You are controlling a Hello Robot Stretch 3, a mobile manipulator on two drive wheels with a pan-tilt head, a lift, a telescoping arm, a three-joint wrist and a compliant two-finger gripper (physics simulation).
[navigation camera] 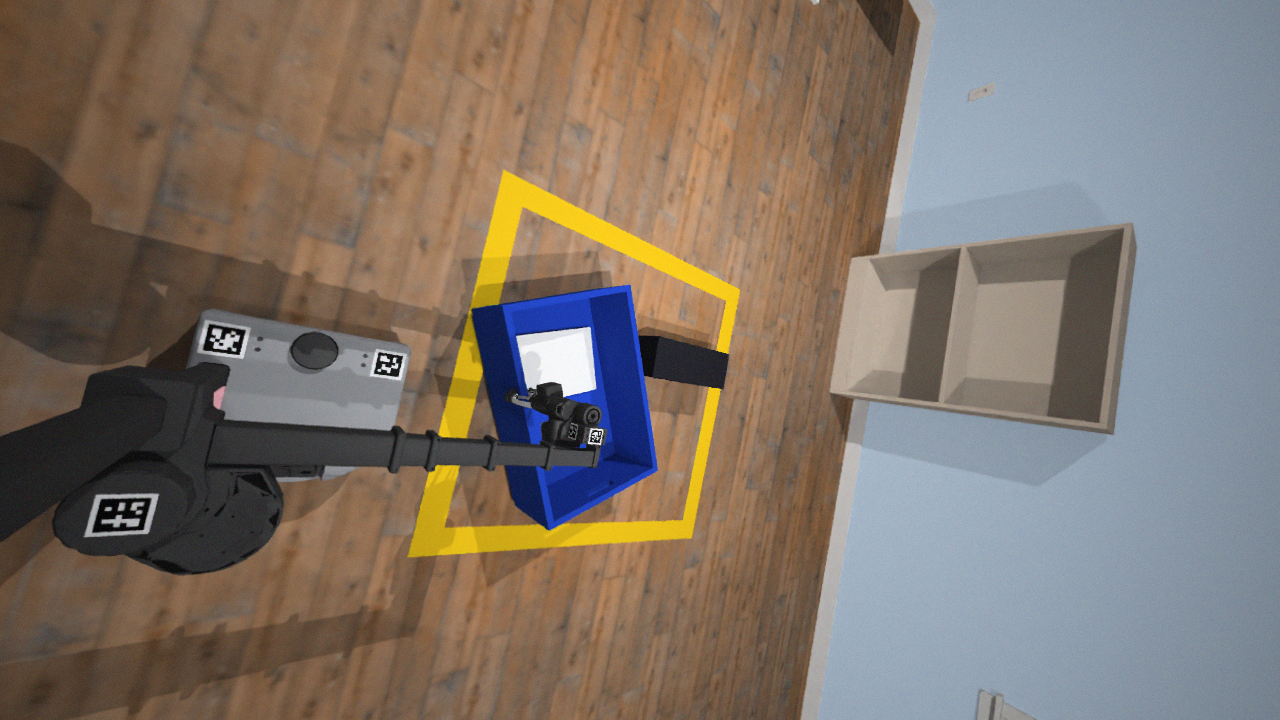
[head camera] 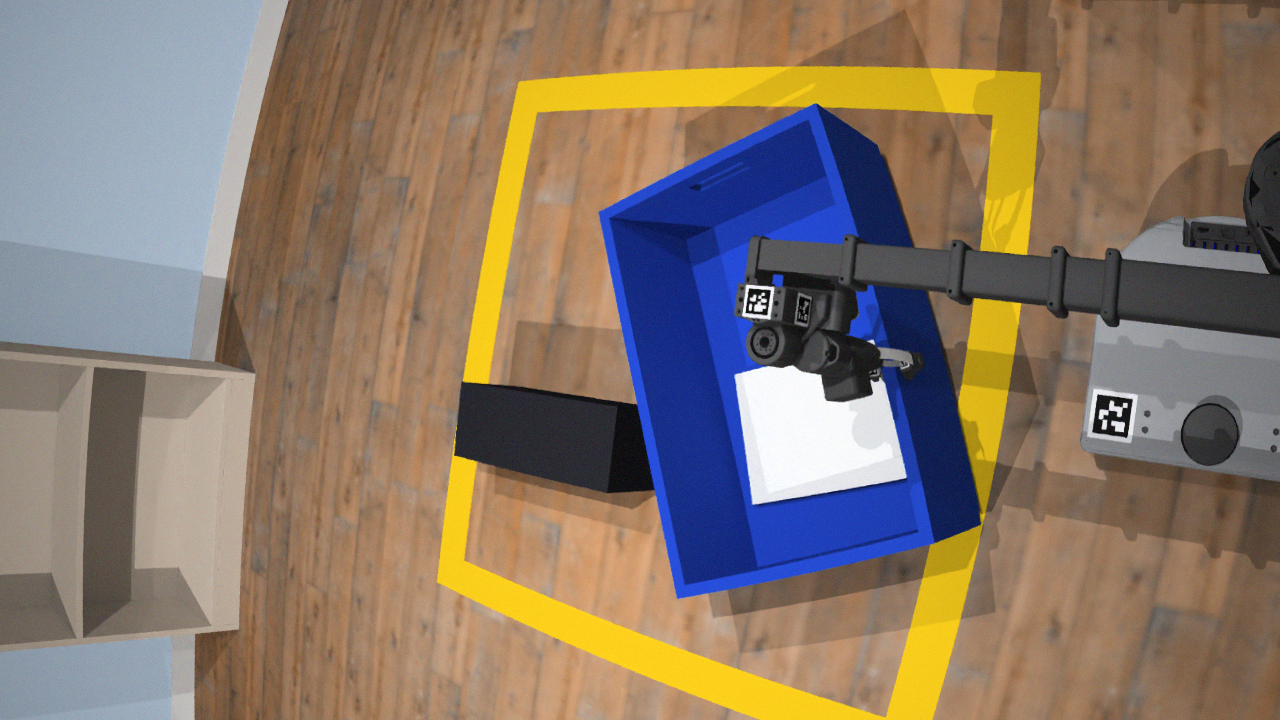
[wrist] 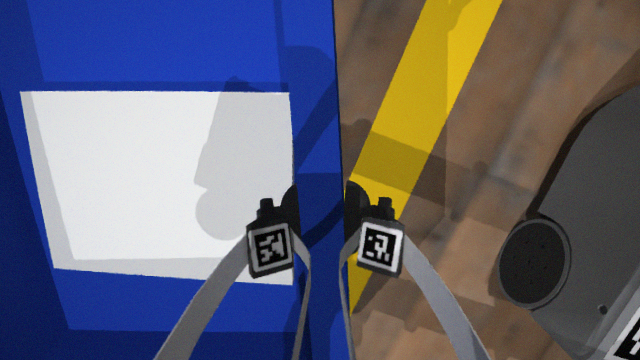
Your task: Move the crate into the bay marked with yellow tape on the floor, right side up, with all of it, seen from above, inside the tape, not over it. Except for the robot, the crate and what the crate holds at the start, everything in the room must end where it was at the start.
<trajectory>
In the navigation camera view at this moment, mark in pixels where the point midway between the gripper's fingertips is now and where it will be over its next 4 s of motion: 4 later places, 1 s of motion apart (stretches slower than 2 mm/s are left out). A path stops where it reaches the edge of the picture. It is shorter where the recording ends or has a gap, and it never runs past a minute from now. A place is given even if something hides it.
My gripper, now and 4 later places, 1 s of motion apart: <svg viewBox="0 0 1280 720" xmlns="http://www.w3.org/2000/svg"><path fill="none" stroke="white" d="M515 393L490 457L486 472L500 485L519 501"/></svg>
</trajectory>
